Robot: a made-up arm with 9 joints. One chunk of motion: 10 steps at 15 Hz.
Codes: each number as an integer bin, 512 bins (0 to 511) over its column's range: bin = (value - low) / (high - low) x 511, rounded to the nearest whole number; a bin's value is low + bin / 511 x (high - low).
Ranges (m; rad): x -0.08..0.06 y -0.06..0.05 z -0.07..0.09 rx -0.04..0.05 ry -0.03..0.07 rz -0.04..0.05
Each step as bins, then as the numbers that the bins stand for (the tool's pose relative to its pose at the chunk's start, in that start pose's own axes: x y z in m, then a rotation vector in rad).
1 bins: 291 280 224 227 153 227
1 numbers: -0.0003 0.0003 0.0001 0.0000 -0.0001 0.0000
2 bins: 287 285 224 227 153 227
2 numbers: -0.0014 0.0014 0.0001 0.0000 -0.0001 0.0000
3 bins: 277 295 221 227 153 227
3 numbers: -0.0041 0.0035 -0.0008 0.0000 -0.0001 0.0000
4 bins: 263 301 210 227 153 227
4 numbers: -0.0079 0.0048 -0.0042 0.0000 -0.0001 0.0000
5 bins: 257 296 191 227 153 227
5 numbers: -0.0096 0.0037 -0.0102 0.0000 -0.0001 0.0000
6 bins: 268 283 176 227 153 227
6 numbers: -0.0066 0.0009 -0.0149 0.0000 -0.0001 0.0000
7 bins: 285 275 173 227 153 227
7 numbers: -0.0019 -0.0008 -0.0158 0.0000 -0.0001 0.0000
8 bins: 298 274 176 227 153 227
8 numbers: 0.0016 -0.0010 -0.0149 0.0000 -0.0001 0.0000
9 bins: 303 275 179 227 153 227
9 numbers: 0.0030 -0.0008 -0.0140 0.0000 -0.0001 0.0000
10 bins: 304 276 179 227 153 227
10 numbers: 0.0033 -0.0006 -0.0140 0.0000 -0.0001 0.0000
